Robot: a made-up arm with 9 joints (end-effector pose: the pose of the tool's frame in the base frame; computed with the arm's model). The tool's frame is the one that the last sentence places. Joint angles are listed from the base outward.
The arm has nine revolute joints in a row. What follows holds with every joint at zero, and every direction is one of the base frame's.
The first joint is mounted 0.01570 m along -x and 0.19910 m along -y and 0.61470 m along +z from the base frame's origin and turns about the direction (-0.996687, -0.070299, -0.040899), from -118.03 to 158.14 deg.
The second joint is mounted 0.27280 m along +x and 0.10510 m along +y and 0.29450 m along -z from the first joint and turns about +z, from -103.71 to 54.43 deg.
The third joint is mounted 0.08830 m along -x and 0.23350 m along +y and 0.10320 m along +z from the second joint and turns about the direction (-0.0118, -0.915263, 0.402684), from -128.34 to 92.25 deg.
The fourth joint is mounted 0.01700 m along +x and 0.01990 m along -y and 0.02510 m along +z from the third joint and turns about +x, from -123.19 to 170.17 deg.
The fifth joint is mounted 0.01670 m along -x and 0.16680 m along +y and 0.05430 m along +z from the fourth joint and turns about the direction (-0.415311, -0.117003, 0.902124), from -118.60 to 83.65 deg.
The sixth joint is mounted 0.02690 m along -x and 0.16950 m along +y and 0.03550 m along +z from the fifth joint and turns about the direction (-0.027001, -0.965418, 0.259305), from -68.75 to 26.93 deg.
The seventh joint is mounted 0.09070 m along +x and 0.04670 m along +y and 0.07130 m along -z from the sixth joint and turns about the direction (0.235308, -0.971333, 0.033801), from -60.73 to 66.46 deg.
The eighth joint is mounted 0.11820 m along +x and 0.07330 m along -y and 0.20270 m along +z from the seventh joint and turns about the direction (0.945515, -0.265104, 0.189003), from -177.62 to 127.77 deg.
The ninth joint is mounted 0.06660 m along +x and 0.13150 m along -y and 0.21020 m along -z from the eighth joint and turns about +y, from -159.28 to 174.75 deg.
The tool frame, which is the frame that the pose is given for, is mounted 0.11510 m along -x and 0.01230 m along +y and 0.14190 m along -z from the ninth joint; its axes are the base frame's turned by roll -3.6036, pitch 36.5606 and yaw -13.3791 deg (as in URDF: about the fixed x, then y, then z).
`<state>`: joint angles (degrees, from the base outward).
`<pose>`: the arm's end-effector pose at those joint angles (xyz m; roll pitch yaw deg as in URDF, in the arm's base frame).
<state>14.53 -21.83 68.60 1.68 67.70 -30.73 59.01 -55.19 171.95</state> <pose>0.0319 0.4063 0.3893 -59.72 27.68 -124.45</pose>
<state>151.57 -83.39 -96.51 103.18 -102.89 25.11 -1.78 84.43 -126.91</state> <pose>0.4870 -0.9124 0.7038 -53.63 25.87 53.11</pose>
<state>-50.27 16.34 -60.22 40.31 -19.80 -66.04 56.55 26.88 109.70</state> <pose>0.2509 0.1587 0.8246 146.37 -70.25 130.34</pose>
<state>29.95 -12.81 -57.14 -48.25 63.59 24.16 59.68 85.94 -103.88</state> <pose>0.2656 0.6519 0.1690 107.23 9.20 -21.50</pose>
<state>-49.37 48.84 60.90 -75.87 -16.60 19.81 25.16 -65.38 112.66</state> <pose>-0.2701 0.2430 0.6757 83.30 56.93 8.37</pose>
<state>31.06 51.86 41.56 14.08 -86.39 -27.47 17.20 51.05 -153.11</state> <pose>0.2643 0.0291 0.2933 84.02 -8.37 -119.24</pose>
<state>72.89 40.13 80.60 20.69 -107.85 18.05 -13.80 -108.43 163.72</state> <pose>0.3020 -0.2949 0.6172 -60.98 -22.21 125.13</pose>
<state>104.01 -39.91 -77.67 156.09 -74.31 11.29 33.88 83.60 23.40</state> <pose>0.0681 -0.7524 0.5950 -154.83 -3.64 -103.96</pose>
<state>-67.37 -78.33 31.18 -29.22 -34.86 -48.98 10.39 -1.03 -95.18</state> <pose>0.4708 0.2407 0.4174 -17.91 5.66 -113.76</pose>
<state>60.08 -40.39 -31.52 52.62 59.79 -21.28 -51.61 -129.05 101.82</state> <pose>0.8464 0.0907 0.4297 11.09 -40.42 103.37</pose>
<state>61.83 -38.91 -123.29 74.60 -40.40 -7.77 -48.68 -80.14 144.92</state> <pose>0.1209 -0.4469 0.0901 67.25 -50.78 -163.99</pose>
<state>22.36 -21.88 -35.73 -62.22 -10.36 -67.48 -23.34 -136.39 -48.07</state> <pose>0.5475 -0.2922 0.2766 141.56 -18.77 -130.95</pose>
